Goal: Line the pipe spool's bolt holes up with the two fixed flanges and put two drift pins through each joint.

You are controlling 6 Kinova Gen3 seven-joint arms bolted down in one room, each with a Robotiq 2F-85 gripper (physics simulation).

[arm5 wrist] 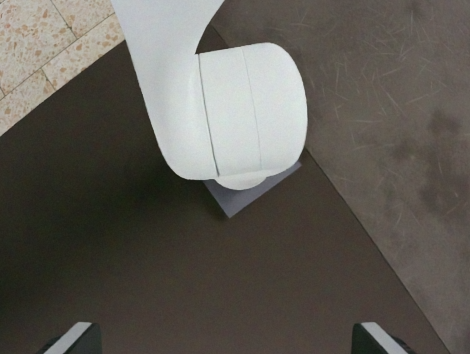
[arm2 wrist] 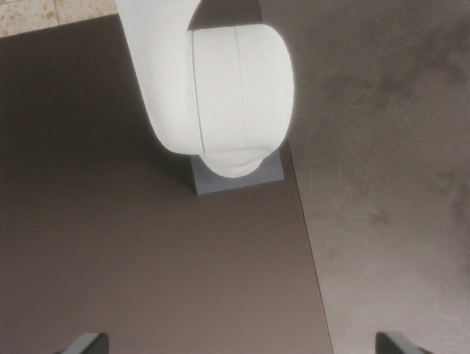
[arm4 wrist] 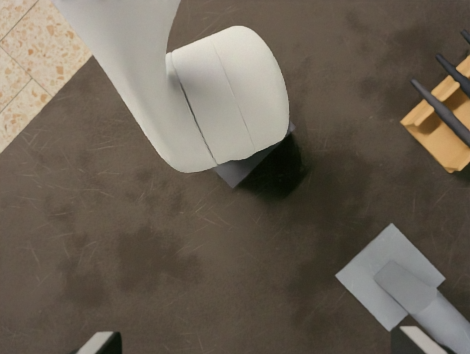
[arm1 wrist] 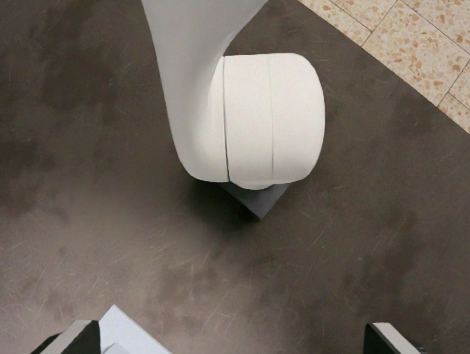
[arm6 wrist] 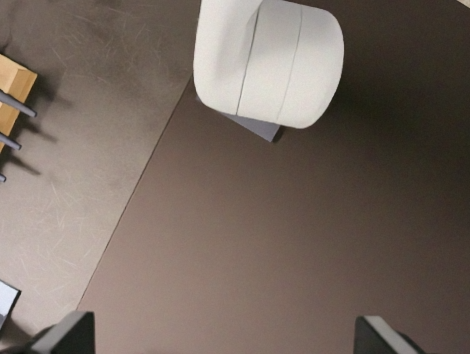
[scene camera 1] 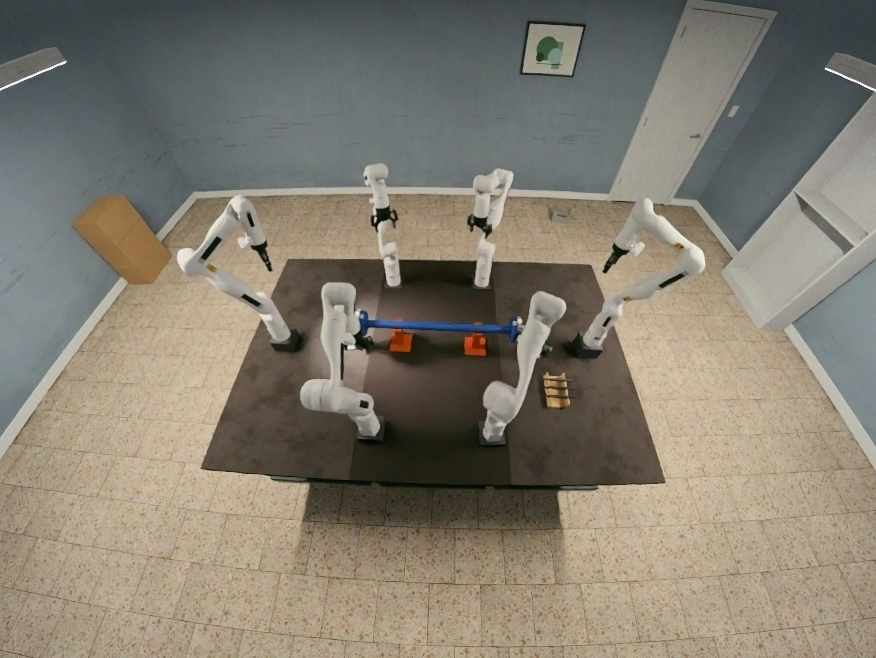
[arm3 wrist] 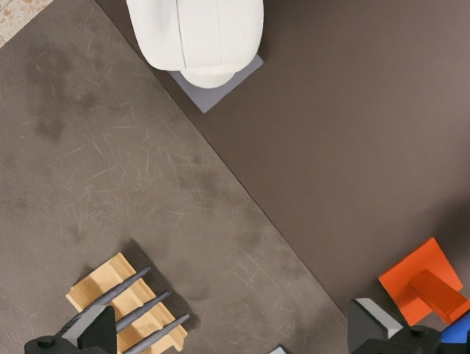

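The blue pipe spool lies level across two orange stands. Grey fixed-flange mounts show partly in the arm1 wrist view and arm4 wrist view. Bolt-hole alignment is too small to tell. Three dark drift pins lie across a wooden rack. The grippers of arm1, arm2, arm3, arm4, arm5 and arm6 are open and empty.
In the scene view, the front-left arm and front-right arm reach in near the spool's ends. Two arms stand at the back, and one at each side, with grippers raised. The dark table has its front edge below the front arms' bases.
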